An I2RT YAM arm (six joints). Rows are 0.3 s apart.
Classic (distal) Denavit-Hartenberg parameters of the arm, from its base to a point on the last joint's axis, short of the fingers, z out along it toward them. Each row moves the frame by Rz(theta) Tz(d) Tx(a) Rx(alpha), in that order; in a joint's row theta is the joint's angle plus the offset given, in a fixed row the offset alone. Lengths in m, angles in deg.
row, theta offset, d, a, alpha
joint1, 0, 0.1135, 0.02, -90
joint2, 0, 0, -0.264, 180
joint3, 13.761, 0, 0.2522, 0
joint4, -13.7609, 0, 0.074, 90
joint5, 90, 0, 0, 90
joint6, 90, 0.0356, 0, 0
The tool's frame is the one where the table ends.
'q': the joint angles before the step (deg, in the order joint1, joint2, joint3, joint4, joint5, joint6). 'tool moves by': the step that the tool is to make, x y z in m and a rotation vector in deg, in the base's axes. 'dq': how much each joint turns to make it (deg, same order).
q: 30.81 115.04 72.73 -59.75 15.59 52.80
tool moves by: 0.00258 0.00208 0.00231 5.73 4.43 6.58
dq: -0.51 -0.04 0.83 0.13 -5.63 -8.59
